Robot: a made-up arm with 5 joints.
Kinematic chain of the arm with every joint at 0, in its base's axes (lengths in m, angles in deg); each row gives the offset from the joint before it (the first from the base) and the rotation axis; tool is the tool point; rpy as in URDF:
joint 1: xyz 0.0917 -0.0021 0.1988 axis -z
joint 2: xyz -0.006 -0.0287 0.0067 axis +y
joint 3: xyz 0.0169 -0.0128 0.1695 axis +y
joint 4: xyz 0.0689 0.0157 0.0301 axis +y
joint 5: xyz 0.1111 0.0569 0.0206 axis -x
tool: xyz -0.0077 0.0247 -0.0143 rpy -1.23 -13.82 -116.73
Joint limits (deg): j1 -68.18..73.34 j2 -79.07..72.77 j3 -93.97..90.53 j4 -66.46..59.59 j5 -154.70..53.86
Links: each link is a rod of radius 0.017 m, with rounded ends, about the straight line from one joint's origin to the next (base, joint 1, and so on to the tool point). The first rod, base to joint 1, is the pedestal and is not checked.
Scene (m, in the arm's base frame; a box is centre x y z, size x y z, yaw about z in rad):
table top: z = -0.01
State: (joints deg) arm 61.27 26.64 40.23 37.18 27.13
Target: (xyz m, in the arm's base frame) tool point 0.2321 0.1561 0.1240
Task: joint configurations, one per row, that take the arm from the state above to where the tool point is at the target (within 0.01 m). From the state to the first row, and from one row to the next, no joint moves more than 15 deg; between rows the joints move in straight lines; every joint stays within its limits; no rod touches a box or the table.
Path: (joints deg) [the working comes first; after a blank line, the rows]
Joints at the target: -34.11 57.19 14.74 13.67 12.11
Straight joint move there: clear.

1: 47.64 31.00 36.59 33.82 24.98
2: 34.02 35.37 32.95 30.46 22.84
3: 20.39 39.73 29.31 27.11 20.69
4: 6.77 44.10 25.67 23.75 18.54
5: -6.86 48.46 22.02 20.39 16.40
6: -20.48 52.82 18.38 17.03 14.25
7: -34.11 57.19 14.74 13.67 12.11

